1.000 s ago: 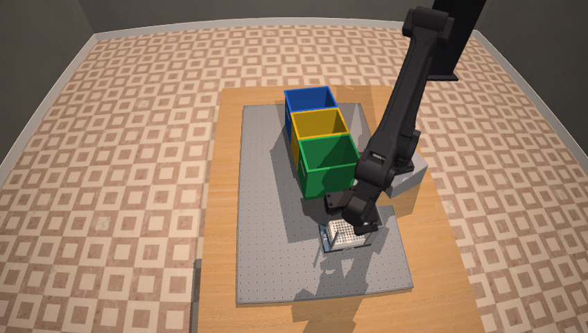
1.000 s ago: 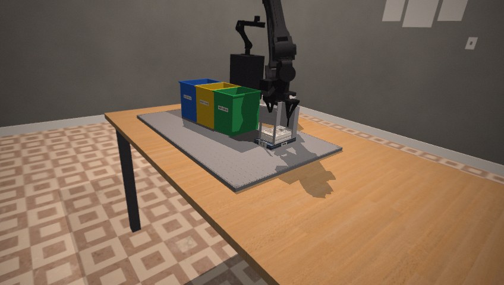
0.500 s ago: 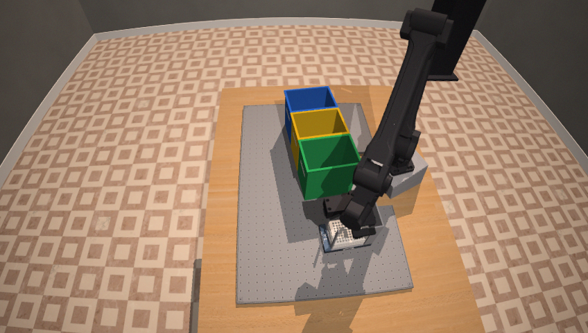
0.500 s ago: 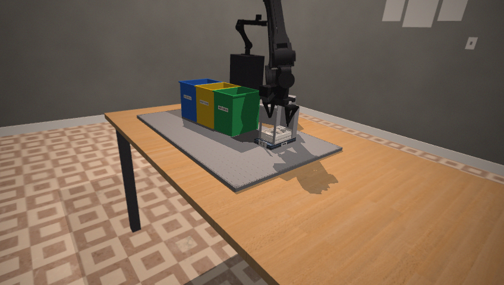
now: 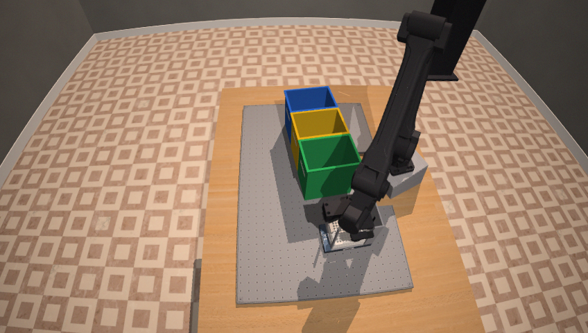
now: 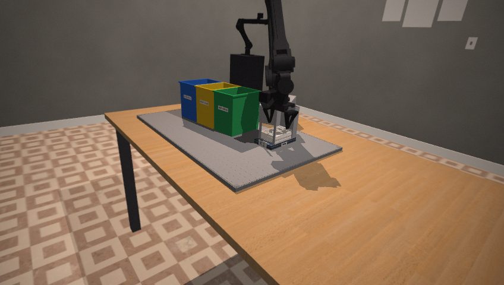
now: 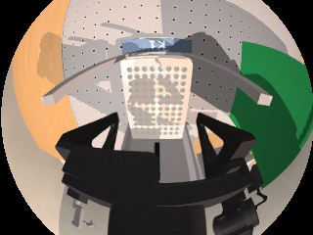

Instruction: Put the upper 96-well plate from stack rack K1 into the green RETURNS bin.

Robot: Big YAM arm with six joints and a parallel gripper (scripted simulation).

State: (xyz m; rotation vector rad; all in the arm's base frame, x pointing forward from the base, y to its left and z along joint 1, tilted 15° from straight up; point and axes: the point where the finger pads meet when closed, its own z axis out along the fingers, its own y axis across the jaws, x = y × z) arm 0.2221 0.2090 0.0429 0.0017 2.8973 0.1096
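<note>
My gripper is now 40 mm above the white 96-well plate. From my hand the other things lie so: yellow bin 350 mm to the right, 50 mm ahead, 10 mm above; then blue bin 480 mm to the right, 50 mm ahead, 10 mm above; then green bin 220 mm to the right, 40 mm ahead, 10 mm above.
</note>
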